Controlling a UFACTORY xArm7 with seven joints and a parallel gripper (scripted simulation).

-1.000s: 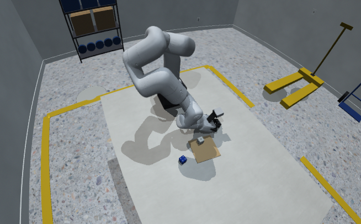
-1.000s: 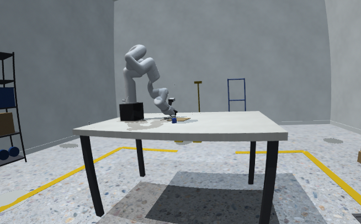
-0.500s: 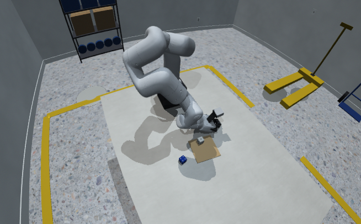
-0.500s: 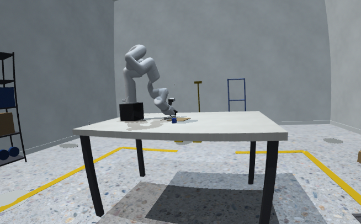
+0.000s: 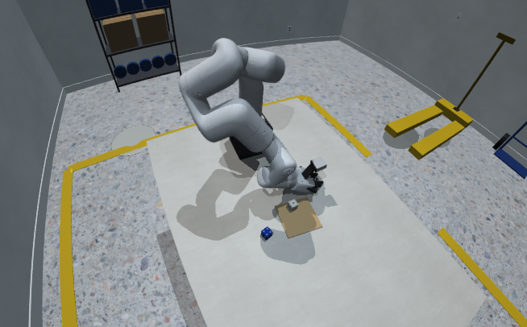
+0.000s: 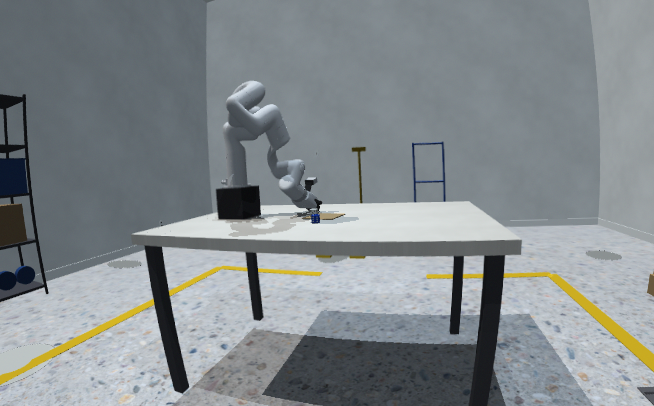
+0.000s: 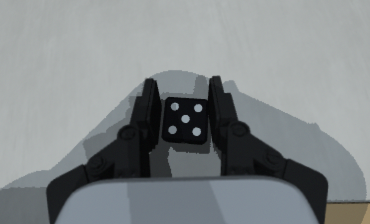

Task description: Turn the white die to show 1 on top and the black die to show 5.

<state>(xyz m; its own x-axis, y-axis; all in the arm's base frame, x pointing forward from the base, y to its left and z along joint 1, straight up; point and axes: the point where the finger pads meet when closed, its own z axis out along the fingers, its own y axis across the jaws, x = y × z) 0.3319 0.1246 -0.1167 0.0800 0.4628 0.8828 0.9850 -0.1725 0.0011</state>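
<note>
My gripper is now 10 mm to the left of the black die and 10 mm above it. The rest, counted from my hand: blue die (90 mm ahead, 300 mm to the right, 10 mm below); white die (40 mm ahead, 160 mm to the right, 10 mm below); tan mat (90 mm ahead, 160 mm to the right, 20 mm below).
</note>
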